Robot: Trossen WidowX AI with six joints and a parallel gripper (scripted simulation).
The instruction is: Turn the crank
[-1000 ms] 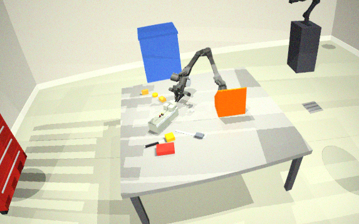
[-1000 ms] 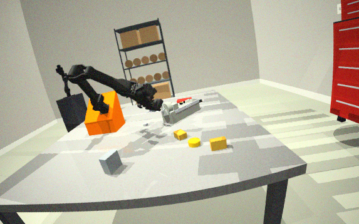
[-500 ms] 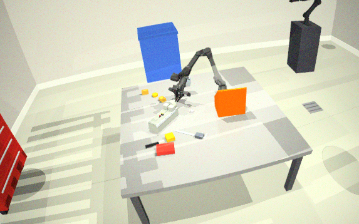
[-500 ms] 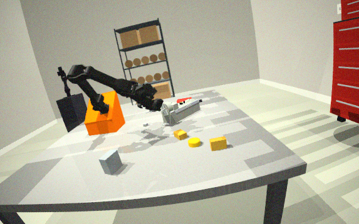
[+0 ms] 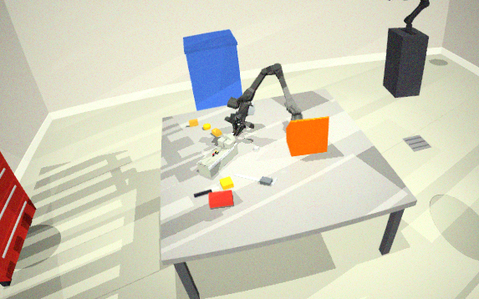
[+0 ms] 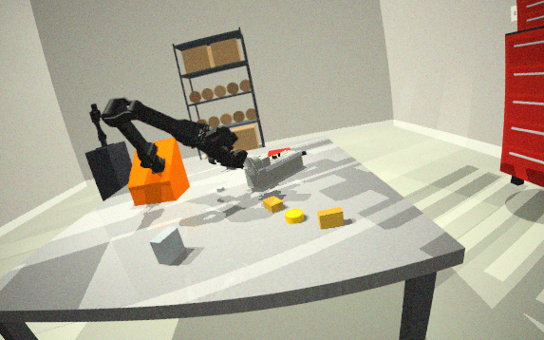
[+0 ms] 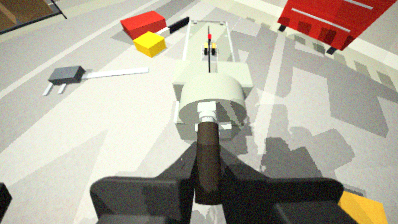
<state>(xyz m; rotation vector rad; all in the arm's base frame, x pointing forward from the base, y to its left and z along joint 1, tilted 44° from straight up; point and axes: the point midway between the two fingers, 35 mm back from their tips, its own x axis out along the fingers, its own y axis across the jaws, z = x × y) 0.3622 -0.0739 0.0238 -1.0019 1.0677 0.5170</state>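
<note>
The dark brown crank handle lies 3 cm above my gripper tip, 1 cm to the right of it and 1 cm behind it. Round my gripper tip: yellow block (32 cm to the left, 8 cm below, 8 cm ahead); then grey cube (40 cm to the right, 14 cm behind, 6 cm below); then red pointer (14 cm to the left, 13 cm ahead, 1 cm below).
</note>
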